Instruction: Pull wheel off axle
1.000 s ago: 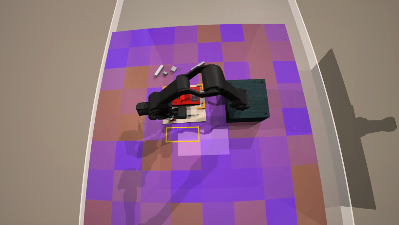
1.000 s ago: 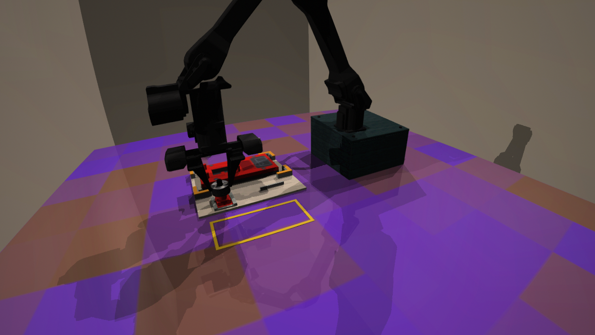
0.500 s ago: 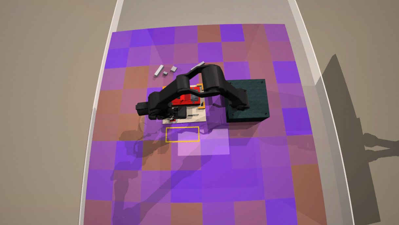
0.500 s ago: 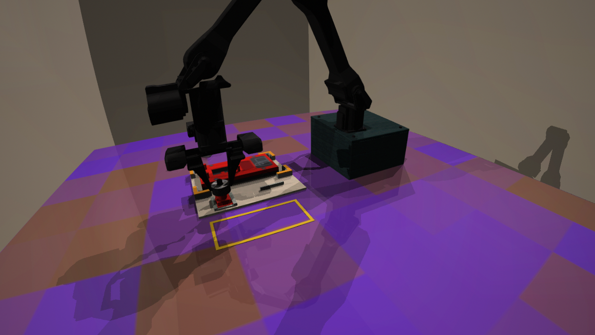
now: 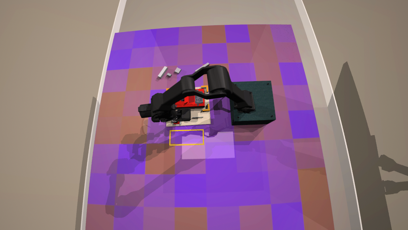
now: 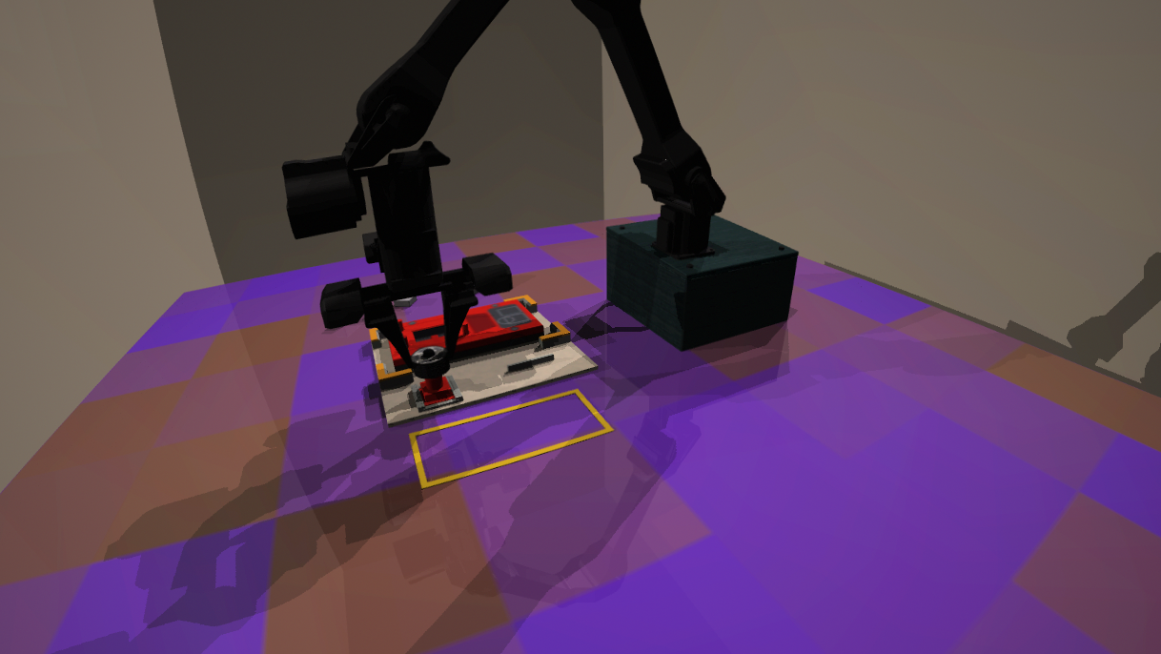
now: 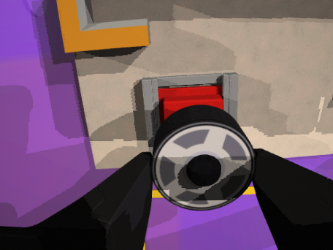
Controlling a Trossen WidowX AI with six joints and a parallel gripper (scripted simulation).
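Right now the upright axle is 1 cm below my gripper tip. From my gripper tip the other things lie so: wheel (right at my gripper tip).
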